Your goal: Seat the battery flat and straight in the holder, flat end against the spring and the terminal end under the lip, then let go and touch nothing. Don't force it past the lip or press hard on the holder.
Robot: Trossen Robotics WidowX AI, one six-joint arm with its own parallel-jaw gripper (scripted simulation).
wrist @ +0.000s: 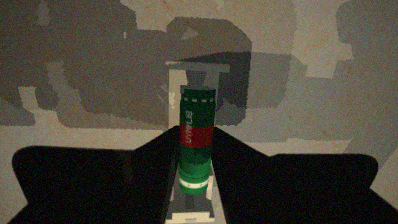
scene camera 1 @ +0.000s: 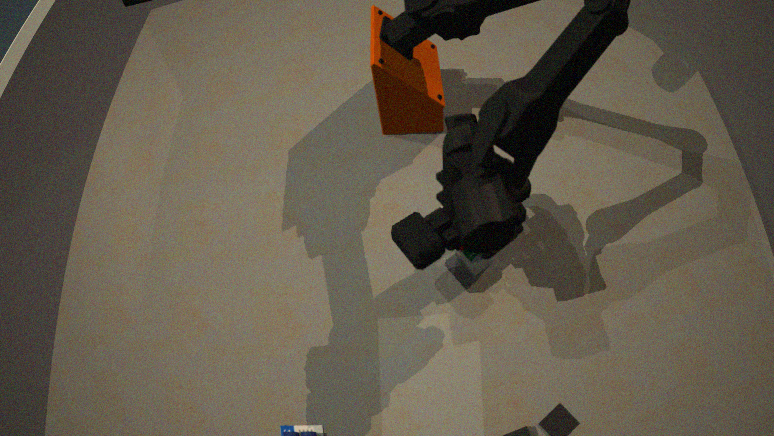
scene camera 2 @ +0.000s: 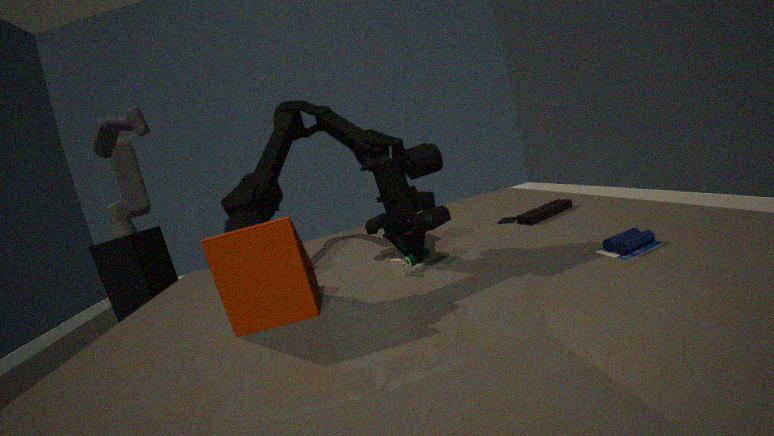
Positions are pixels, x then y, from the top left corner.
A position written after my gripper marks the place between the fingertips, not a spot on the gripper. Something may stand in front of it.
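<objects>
My gripper: in the wrist view (195, 132), scene camera 1 (462, 243), scene camera 2 (417, 261).
</objects>
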